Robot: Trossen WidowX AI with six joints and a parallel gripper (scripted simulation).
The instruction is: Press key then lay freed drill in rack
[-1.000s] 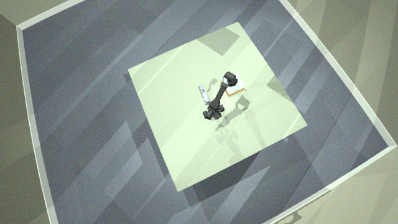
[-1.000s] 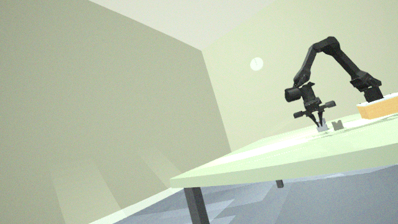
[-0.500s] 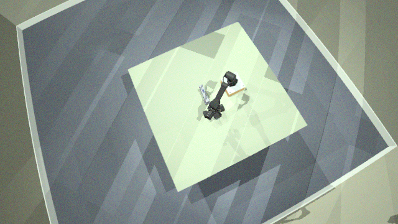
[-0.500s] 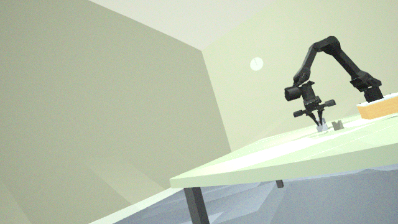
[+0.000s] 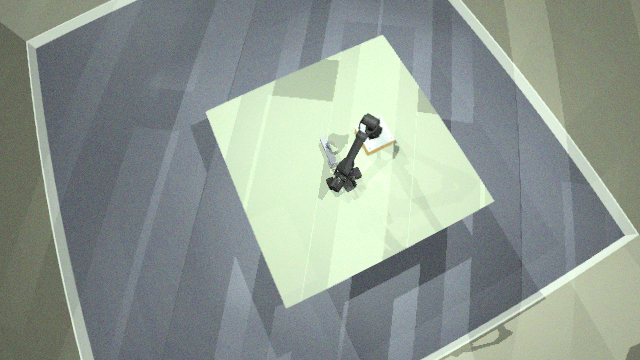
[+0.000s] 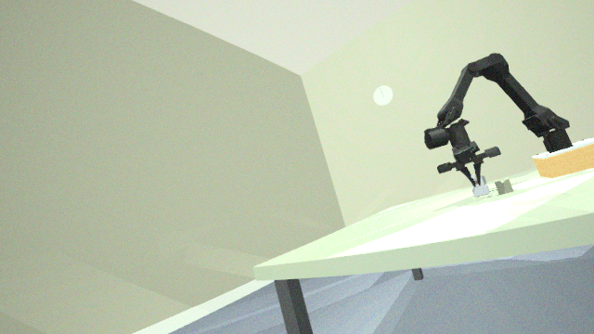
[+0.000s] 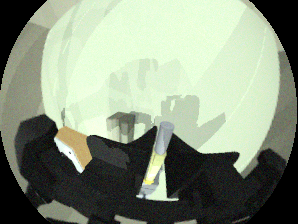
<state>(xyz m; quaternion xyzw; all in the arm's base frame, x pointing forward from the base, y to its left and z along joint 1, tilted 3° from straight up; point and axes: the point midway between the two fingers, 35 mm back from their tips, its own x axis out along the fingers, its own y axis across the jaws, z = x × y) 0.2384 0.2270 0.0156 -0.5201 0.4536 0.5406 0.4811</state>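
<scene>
My gripper tip is 6 cm past the grey rack, 4 cm to the left of it and 2 cm above it. Also, from my gripper tip: blue key (23 cm to the right, 3 cm ahead, 1 cm above); then drill fixture (20 cm to the right, 3 cm ahead, 1 cm below); then drill (4 cm to the right, 3 cm above).
</scene>
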